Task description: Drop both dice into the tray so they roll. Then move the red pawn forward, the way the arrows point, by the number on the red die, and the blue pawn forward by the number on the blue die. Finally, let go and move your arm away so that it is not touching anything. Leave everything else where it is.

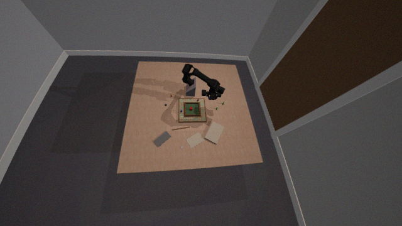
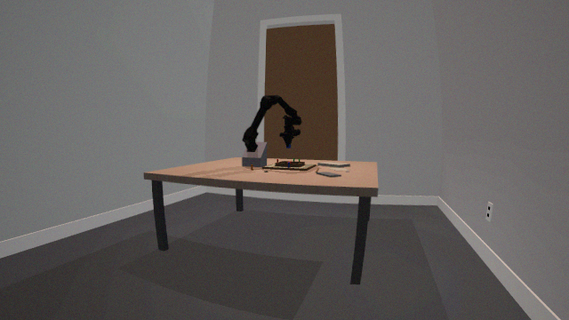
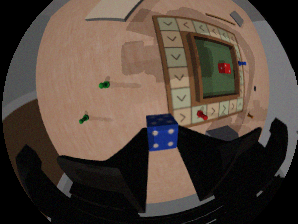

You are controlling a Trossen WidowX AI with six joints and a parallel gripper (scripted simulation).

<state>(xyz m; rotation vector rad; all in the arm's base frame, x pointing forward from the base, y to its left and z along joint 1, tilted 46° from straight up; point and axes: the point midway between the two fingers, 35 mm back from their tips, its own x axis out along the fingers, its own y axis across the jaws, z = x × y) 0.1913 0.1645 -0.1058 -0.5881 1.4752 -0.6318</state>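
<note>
Now: gripper tip 110 mm to the left of the red pawn, 100 mm above it and 40 mm past it. Also, from my gripper tip: thin stick 290 mm ahead, 280 mm to the right, 120 mm below; then green tray 170 mm to the right, 120 mm below, 80 mm ahead; then blue pawn 290 mm to the right, 110 mm ahead, 100 mm below.
</note>
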